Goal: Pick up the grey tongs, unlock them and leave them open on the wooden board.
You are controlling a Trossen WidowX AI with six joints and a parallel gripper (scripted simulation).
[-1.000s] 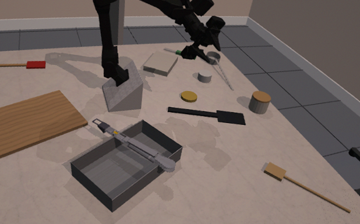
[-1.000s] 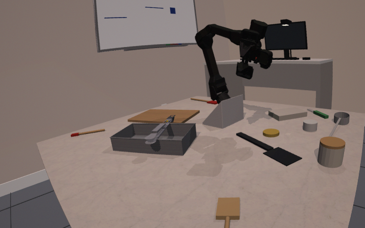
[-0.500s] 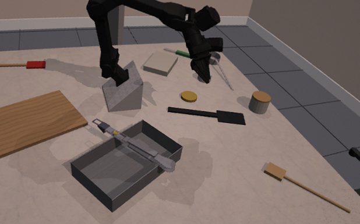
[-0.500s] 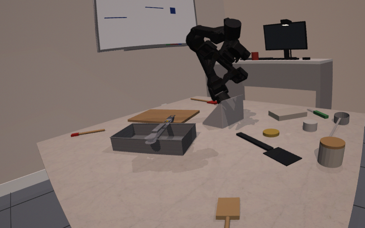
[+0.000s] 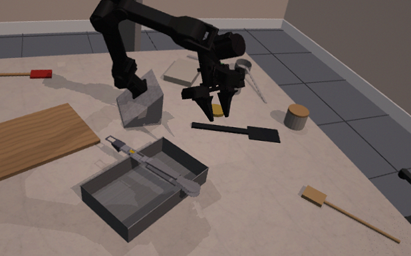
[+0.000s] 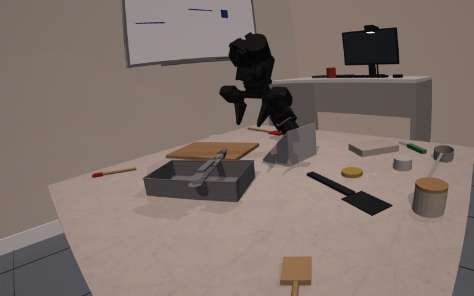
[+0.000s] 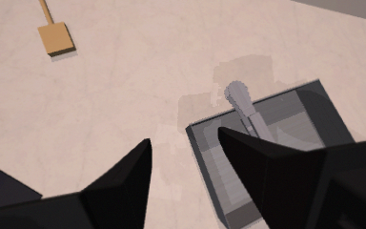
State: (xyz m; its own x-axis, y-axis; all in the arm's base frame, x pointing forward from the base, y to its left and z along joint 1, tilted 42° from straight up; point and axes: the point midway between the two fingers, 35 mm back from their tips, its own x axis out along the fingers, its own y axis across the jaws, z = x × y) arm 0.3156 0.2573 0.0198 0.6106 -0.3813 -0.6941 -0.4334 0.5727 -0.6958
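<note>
My gripper tip is 30 mm past the yellow lock piece, 230 mm to the left of it and 130 mm above it. The rest, counted from my gripper tip: yellow disc (320 mm behind, 100 mm to the left, 190 mm below); then roasting tin (60 mm ahead, 190 mm to the right, 170 mm below); then black spatula (190 mm behind, 170 mm to the left, 200 mm below).
</note>
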